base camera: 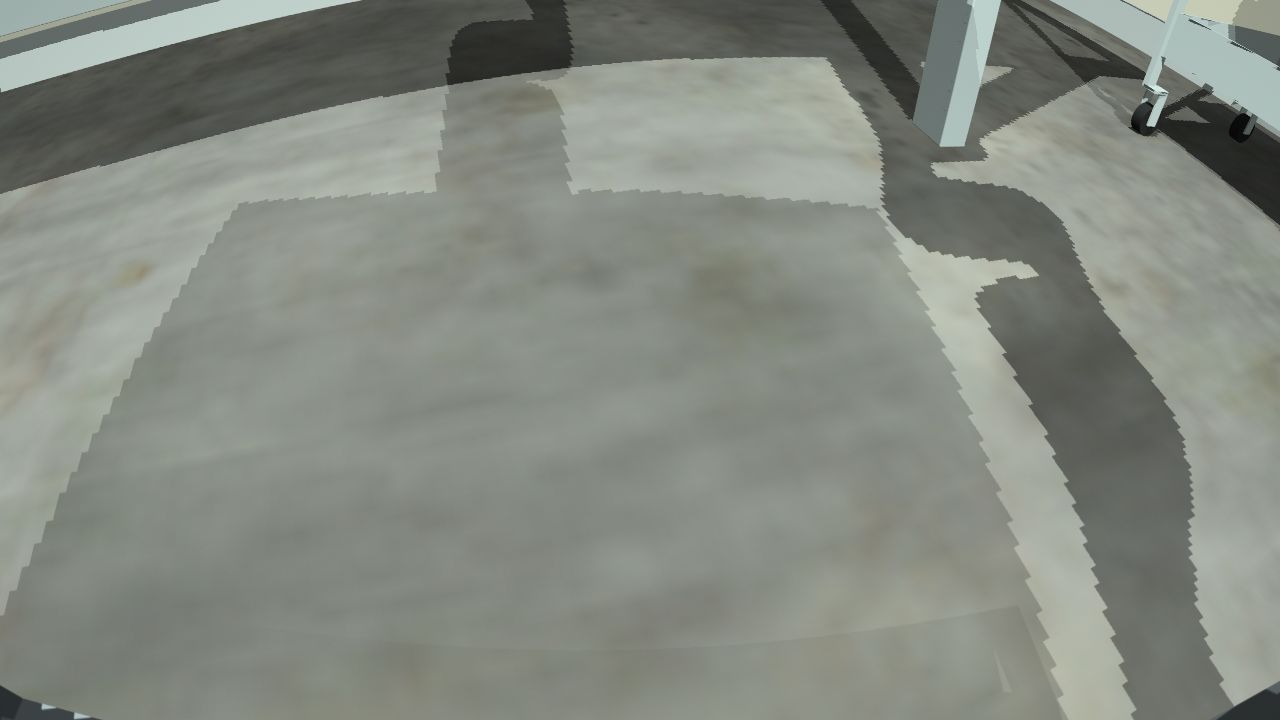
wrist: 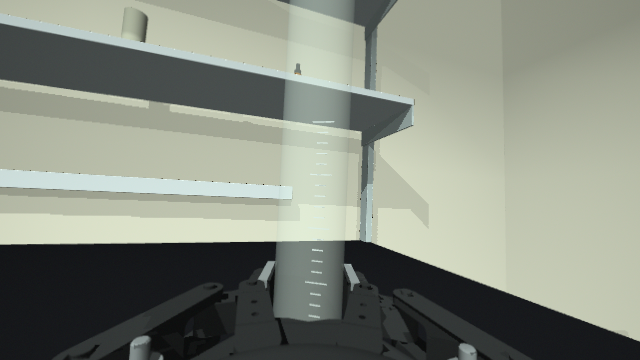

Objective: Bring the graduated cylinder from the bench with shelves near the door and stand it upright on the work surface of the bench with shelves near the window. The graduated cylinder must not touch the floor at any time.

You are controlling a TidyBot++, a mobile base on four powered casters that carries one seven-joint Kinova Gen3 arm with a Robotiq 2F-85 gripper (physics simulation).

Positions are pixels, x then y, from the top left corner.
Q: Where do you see a bench with shelves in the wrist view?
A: At 65, 294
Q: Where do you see a graduated cylinder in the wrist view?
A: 310, 245
